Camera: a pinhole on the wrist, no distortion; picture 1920 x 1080 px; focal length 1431.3 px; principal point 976.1 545.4 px. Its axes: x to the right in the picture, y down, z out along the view. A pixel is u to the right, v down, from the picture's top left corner.
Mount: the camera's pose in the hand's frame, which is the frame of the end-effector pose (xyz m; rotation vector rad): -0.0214 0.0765 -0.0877 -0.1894 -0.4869 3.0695
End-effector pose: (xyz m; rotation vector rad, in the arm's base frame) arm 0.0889 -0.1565 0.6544 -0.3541 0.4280 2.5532
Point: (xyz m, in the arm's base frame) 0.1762 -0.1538 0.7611
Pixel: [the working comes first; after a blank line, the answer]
In the camera's frame: 0.0597 0.0432 0.2038

1395 849
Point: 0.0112 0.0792 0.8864
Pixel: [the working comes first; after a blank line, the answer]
In the camera's frame: -0.1691 0.0401 0.4156

394 683
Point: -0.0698 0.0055 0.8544
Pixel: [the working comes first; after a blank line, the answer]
In the camera's frame: -0.2038 -0.0381 0.3401

118 385
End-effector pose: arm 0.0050 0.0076 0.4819 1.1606 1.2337 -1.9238
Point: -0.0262 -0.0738 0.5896
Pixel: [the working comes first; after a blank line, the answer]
In the camera's frame: 0.0308 0.0478 0.2255

1172 849
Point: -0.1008 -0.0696 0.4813
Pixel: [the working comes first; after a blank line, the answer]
In the camera's frame: -0.0996 0.0624 0.2162

317 959
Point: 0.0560 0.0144 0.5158
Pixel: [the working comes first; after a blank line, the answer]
In the camera's frame: 0.0215 0.0281 0.0858

1335 1015
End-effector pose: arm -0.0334 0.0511 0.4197 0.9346 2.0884 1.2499
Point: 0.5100 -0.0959 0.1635
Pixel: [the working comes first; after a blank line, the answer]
In the camera's frame: 0.3361 0.0315 0.5982

1780 621
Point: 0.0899 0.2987 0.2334
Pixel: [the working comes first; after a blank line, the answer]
In the camera's frame: -0.2036 -0.0030 0.3871

223 534
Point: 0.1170 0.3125 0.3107
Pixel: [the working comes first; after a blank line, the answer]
In the camera's frame: -0.1863 -0.0786 0.3576

231 231
